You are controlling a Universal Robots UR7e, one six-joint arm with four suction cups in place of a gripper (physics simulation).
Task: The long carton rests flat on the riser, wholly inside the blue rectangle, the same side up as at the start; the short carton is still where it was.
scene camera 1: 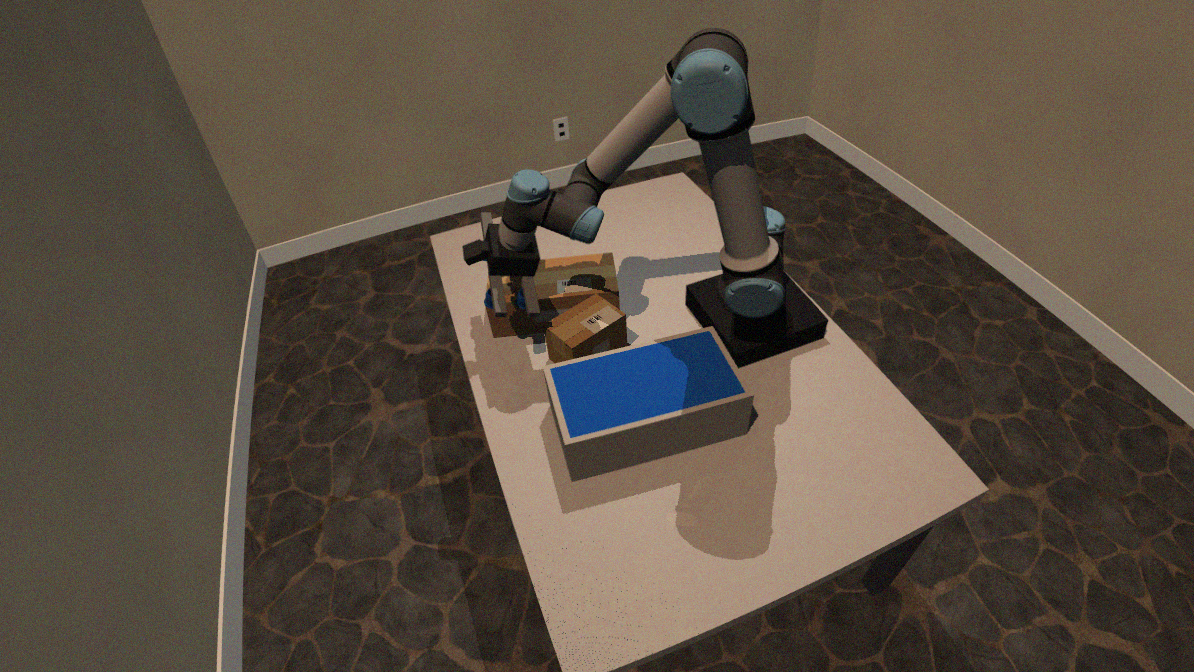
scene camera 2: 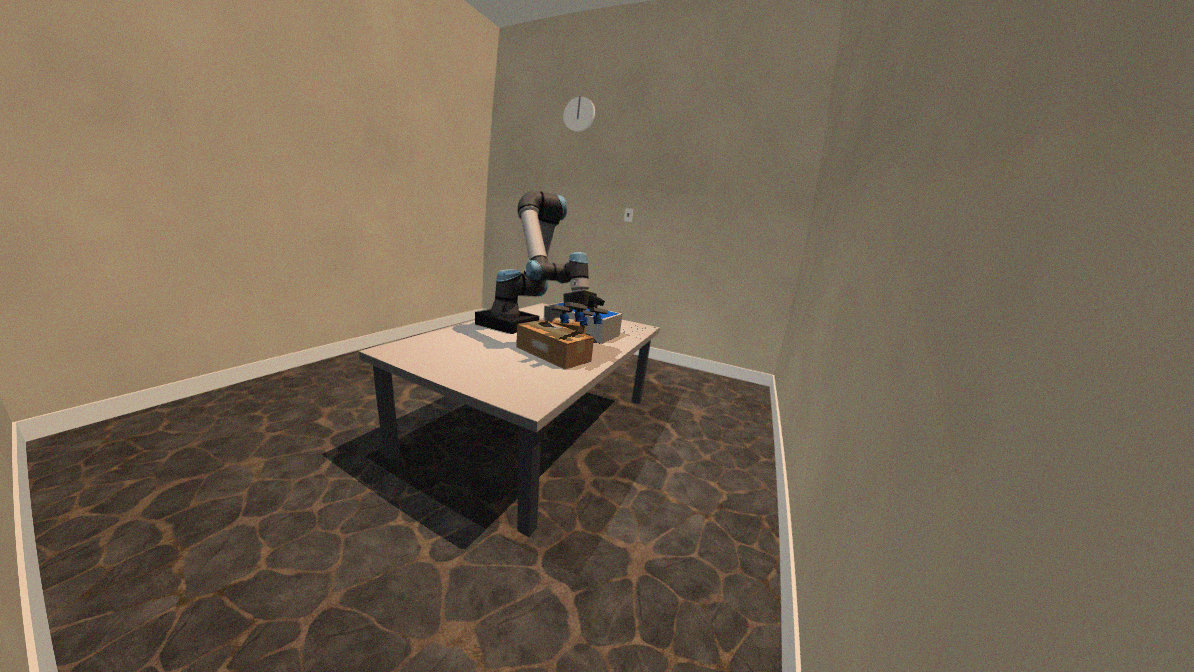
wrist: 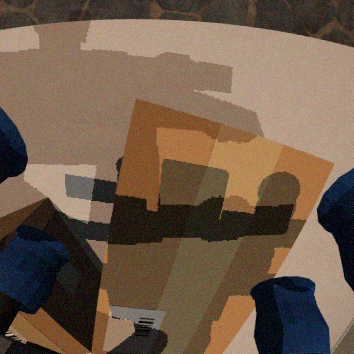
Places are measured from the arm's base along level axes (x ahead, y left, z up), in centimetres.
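Where they show: hand, tool point: [scene camera 1: 503,278] [scene camera 2: 581,323] [wrist: 160,234]; arm's base, link origin: [scene camera 2: 504,314].
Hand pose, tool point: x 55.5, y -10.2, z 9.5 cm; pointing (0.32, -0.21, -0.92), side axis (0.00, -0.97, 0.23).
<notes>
Things, the pixels of their top centre, and the offset from my tool point. Level surfaces: height alone.
- long carton, top centre: [wrist: 185,302] [scene camera 1: 551,277] [scene camera 2: 554,330] dx -10.8, dy -3.7, dz -5.0 cm
- short carton, top centre: [wrist: 7,322] [scene camera 1: 584,319] [scene camera 2: 569,321] dx -15.7, dy +13.2, dz -5.0 cm
- riser, top centre: [scene camera 1: 645,380] [scene camera 2: 583,309] dx -23.3, dy +35.1, dz -3.4 cm
- blue rectangle, top centre: [scene camera 1: 645,380] dx -23.3, dy +35.1, dz -3.4 cm
- table's, surface height: dz -15.4 cm
The long carton [scene camera 1: 576,270] [wrist: 218,158] [scene camera 2: 555,343] lies flat on the table behind the riser. My suction gripper [scene camera 1: 507,303] [scene camera 2: 581,310] [wrist: 172,232] hangs low over its left end. The four blue cups frame the carton in the wrist view, and their shadows fall apart from them on its top, so I see a small gap and nothing held. The short carton [scene camera 1: 588,327] [wrist: 81,281] sits tilted against the long carton's front side. The riser [scene camera 1: 655,427] with the blue rectangle [scene camera 1: 635,387] stands in front of both cartons, with nothing on it.
The robot's black base [scene camera 1: 757,320] stands right of the riser. The cartons are near the table's [scene camera 1: 728,534] far left edge. The riser also shows in scene camera 2 [scene camera 2: 608,327], behind the long carton.
</notes>
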